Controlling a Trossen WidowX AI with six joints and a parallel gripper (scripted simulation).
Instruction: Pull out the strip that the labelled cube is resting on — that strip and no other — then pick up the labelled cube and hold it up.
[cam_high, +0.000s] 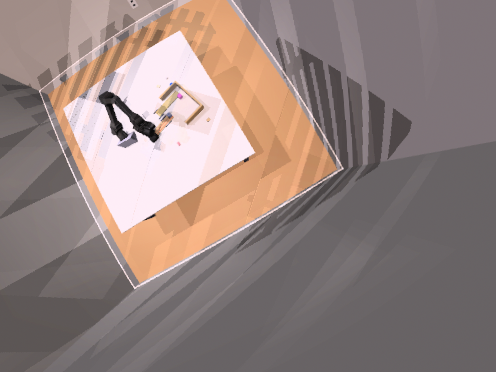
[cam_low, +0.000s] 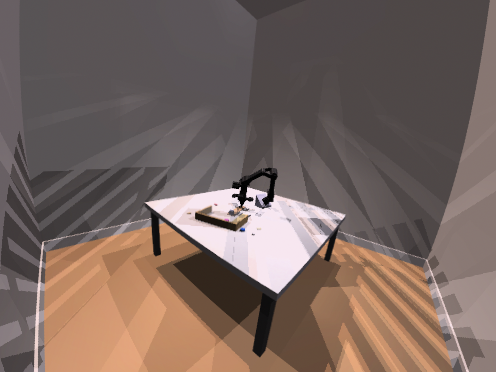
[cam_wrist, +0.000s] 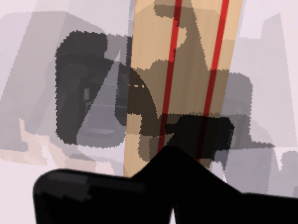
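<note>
My gripper tip is now 23 cm short of the green cross-hatched strip and 17 cm to the right of it.
</note>
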